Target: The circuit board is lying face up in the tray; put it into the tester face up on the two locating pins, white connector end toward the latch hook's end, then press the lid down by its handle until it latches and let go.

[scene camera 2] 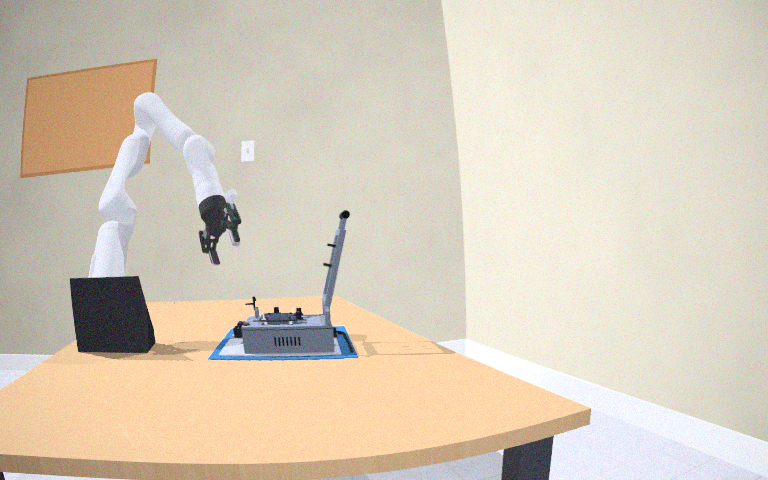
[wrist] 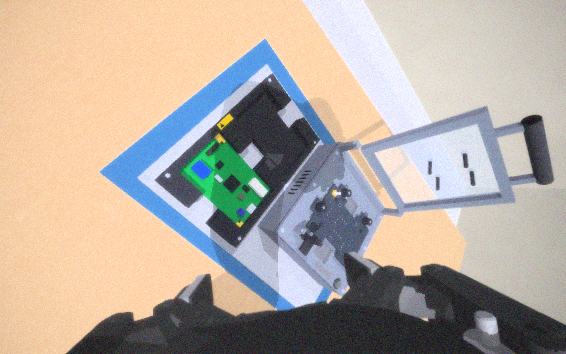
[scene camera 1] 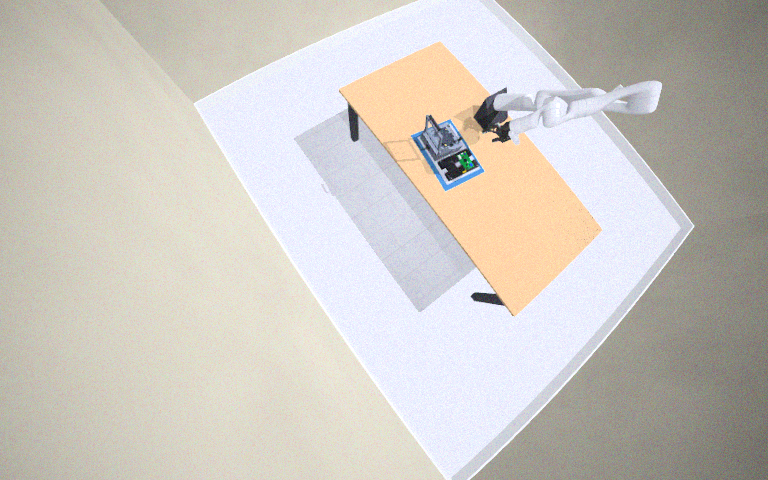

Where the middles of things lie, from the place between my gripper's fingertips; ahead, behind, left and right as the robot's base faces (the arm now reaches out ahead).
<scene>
I see my gripper 70 mm short of the green circuit board (wrist: 224, 178) and 170 mm above it. Also, from my hand: tester lid (scene camera 2: 333, 265) 200 mm ahead, 210 mm to the right, 10 mm below.
</scene>
